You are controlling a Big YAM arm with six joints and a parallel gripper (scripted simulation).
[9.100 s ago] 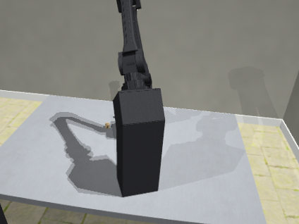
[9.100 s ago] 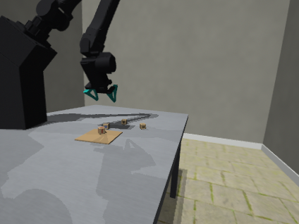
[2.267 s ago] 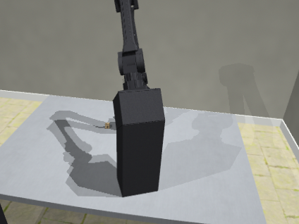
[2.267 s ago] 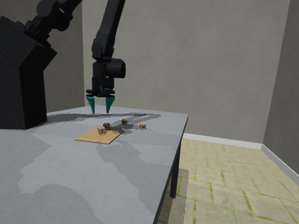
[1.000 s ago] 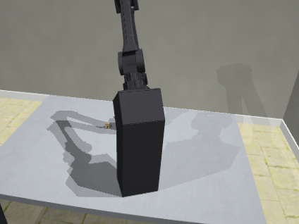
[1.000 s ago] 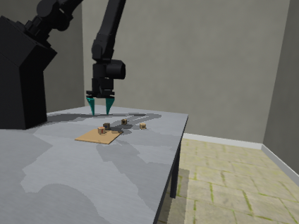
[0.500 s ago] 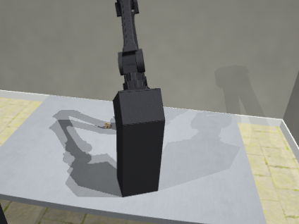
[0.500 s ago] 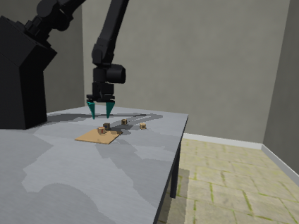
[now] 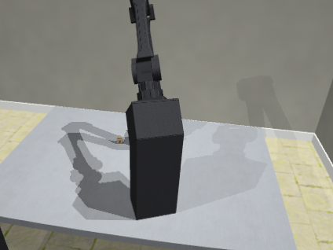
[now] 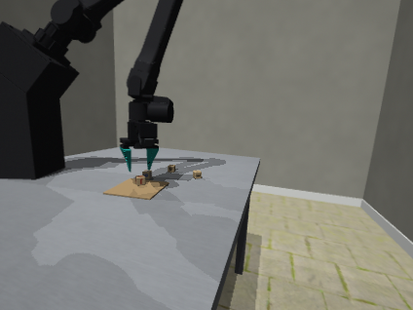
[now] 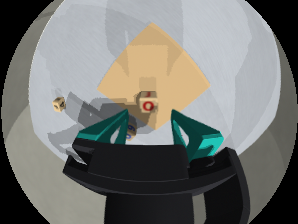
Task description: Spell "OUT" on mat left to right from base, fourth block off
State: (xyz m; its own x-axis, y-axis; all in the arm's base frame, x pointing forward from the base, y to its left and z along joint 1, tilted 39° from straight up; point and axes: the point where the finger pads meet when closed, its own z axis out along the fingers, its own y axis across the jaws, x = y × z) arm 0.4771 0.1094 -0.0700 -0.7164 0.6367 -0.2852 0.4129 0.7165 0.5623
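Right now the tan mat is 20 mm ahead of my hand, 20 mm to the right of it and 50 mm below it.
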